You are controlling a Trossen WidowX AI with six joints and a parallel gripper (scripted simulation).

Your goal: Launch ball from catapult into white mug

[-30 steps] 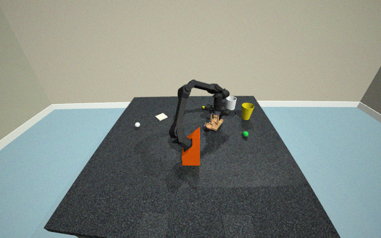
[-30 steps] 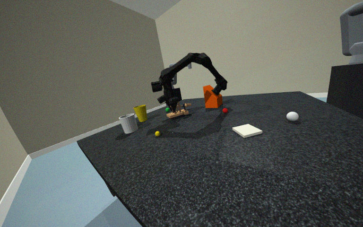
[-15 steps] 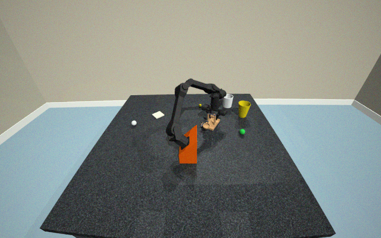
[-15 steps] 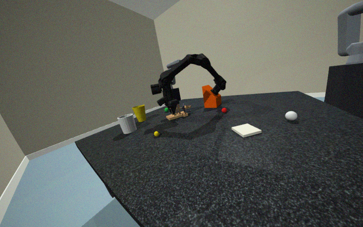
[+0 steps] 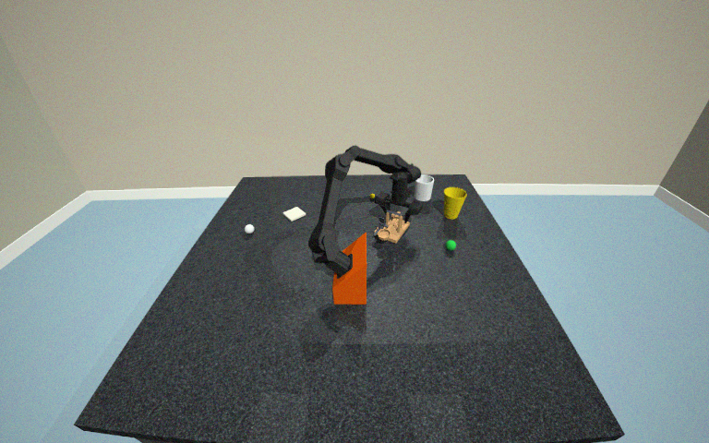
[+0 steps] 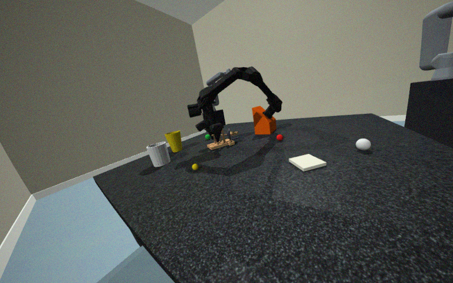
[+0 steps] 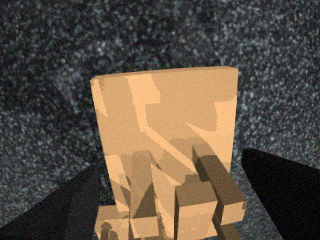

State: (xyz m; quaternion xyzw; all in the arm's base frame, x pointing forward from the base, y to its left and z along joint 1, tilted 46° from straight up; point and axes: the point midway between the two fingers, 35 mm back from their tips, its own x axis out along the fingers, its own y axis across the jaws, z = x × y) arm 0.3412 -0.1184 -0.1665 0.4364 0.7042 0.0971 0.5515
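Now: gripper tip 12 cm past the red ball, 32 cm to the right of it and 2 cm above it. The rest, counted from my gripper tip: yellow ball: 25 cm ahead, 9 cm to the left, 3 cm below; then green ball: 14 cm behind, 19 cm to the right, 2 cm below; then wooden catapult: 5 cm behind, 5 cm to the left, 1 cm above.
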